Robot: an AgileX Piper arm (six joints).
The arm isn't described. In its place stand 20 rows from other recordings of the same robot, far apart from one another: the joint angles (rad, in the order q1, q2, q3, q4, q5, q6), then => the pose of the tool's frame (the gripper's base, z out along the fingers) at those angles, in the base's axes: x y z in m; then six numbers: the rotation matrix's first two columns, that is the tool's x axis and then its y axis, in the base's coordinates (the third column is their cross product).
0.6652, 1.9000, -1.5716, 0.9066, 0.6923, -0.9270 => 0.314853 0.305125 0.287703 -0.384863 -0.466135 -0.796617 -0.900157 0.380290 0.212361
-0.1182, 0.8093, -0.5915, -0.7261, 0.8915, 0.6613 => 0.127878 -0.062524 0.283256 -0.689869 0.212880 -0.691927 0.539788 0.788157 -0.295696
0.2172, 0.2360, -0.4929, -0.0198, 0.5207, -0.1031 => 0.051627 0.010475 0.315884 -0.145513 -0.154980 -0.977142 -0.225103 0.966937 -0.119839
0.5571, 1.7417, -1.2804, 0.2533, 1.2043, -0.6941 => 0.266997 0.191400 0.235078 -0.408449 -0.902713 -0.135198 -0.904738 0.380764 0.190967
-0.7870, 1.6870, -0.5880, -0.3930, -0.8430, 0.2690 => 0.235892 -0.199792 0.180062 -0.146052 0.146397 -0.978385 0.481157 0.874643 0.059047
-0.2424, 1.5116, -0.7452, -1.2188, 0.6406, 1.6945 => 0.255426 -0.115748 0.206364 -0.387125 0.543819 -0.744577 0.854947 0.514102 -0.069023
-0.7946, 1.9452, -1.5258, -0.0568, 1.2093, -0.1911 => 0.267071 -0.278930 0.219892 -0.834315 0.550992 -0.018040 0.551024 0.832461 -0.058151
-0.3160, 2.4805, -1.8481, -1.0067, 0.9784, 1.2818 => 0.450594 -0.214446 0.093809 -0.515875 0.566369 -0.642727 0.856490 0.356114 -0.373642
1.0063, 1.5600, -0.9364, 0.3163, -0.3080, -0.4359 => 0.194641 0.291339 0.274775 -0.021980 -0.282536 -0.959005 -0.802199 0.577454 -0.151740
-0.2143, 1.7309, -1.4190, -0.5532, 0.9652, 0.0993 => 0.352008 -0.116842 0.287596 -0.940927 -0.013476 -0.338340 0.160627 0.861862 -0.481032
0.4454, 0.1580, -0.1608, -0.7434, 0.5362, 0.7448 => 0.064037 -0.004295 0.222948 -0.293327 -0.061097 -0.954058 -0.086281 0.995575 -0.037229
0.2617, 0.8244, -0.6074, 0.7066, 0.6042, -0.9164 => 0.143217 0.073108 0.297205 -0.371262 -0.387477 -0.843816 -0.673868 0.737643 -0.042234
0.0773, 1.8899, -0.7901, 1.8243, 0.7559, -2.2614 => 0.319434 0.085348 0.130113 -0.478910 -0.293232 -0.827442 -0.736013 0.647850 0.196406
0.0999, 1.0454, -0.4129, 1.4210, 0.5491, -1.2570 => 0.174661 0.064705 0.229100 -0.654525 0.053385 -0.754153 -0.411899 0.811286 0.414915
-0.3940, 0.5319, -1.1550, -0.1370, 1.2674, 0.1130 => 0.021932 -0.021963 0.432183 -0.450185 0.264225 -0.852947 0.516576 0.856209 -0.007413
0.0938, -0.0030, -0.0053, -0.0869, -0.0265, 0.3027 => 0.055056 0.005390 0.217630 0.097713 0.224296 -0.969610 -0.119637 0.969854 0.212296
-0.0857, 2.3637, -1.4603, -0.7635, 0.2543, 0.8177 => 0.461283 -0.055517 0.050556 -0.824753 0.140492 -0.547763 0.236361 0.965620 -0.108218
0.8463, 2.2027, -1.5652, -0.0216, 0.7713, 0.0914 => 0.296383 0.332808 0.127496 -0.697014 -0.673123 -0.247138 -0.695429 0.718583 0.004165
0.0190, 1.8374, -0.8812, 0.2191, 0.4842, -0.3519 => 0.310512 0.015109 0.119751 -0.955493 -0.174049 -0.238200 -0.193805 0.979078 0.062018
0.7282, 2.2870, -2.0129, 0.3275, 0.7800, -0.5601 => 0.372404 0.359648 0.214111 -0.333907 -0.712131 -0.617557 -0.900538 0.434546 -0.014182
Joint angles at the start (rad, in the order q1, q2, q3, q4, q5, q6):
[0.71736 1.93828 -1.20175 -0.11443 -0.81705 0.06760]
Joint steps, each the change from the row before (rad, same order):
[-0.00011 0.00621 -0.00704 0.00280 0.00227 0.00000]
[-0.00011 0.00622 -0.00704 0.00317 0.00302 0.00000]
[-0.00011 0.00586 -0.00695 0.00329 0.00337 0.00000]
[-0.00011 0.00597 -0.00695 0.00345 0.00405 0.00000]
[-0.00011 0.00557 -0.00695 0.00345 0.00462 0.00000]
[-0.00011 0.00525 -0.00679 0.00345 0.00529 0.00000]
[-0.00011 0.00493 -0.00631 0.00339 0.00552 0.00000]
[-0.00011 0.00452 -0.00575 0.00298 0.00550 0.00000]
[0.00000 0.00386 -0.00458 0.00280 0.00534 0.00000]
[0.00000 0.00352 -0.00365 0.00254 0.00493 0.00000]
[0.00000 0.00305 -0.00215 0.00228 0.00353 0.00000]
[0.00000 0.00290 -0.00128 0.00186 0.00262 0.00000]
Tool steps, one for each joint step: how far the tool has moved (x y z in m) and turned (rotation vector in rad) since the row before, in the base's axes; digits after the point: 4 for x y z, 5 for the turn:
[0.0014 0.0009 -0.0008 0.00063 0.00244 -0.00201]
[0.0015 0.0009 -0.0009 0.00032 0.00317 -0.00229]
[0.0014 0.0009 -0.0008 0.00033 0.00329 -0.00238]
[0.0015 0.0009 -0.0009 -0.00012 0.00394 -0.00252]
[0.0014 0.0008 -0.0008 -0.00024 0.00405 -0.00255]
[0.0014 0.0008 -0.0008 -0.00060 0.00442 -0.00259]
[0.0013 0.0007 -0.0008 -0.00089 0.00469 -0.00255]
[0.0012 0.0007 -0.0008 -0.00121 0.00458 -0.00229]
[0.0010 0.0006 -0.0008 -0.00154 0.00476 -0.00204]
[0.0008 0.0005 -0.0009 -0.00179 0.00478 -0.00185]
[0.0006 0.0003 -0.0010 -0.00165 0.00442 -0.00159]
[0.0005 0.0003 -0.0012 -0.00175 0.00409 -0.00128]

